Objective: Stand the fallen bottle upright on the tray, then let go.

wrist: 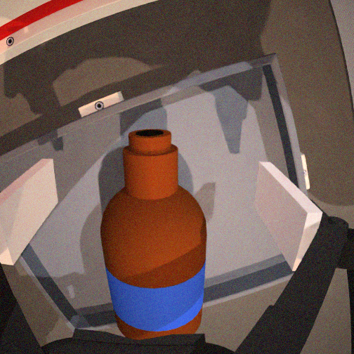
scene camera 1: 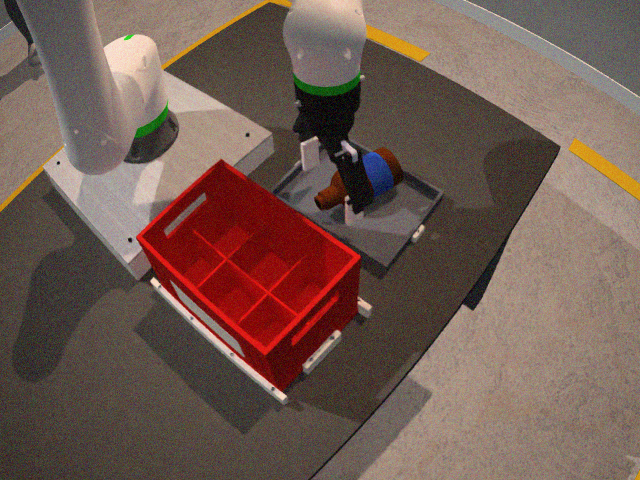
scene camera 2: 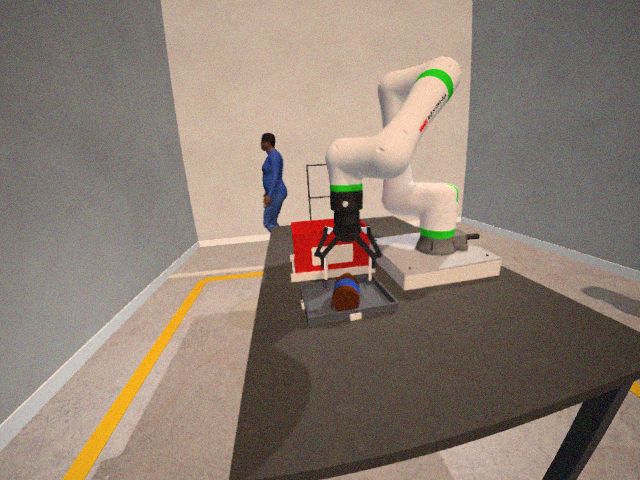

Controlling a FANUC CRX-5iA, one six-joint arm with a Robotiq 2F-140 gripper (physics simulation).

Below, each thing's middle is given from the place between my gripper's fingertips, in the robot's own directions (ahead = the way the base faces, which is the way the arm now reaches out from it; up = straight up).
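I see the brown bottle (scene camera 2: 345,296), and it sits 10 mm below my hand, 50 mm to the left of it and 20 mm ahead of it.
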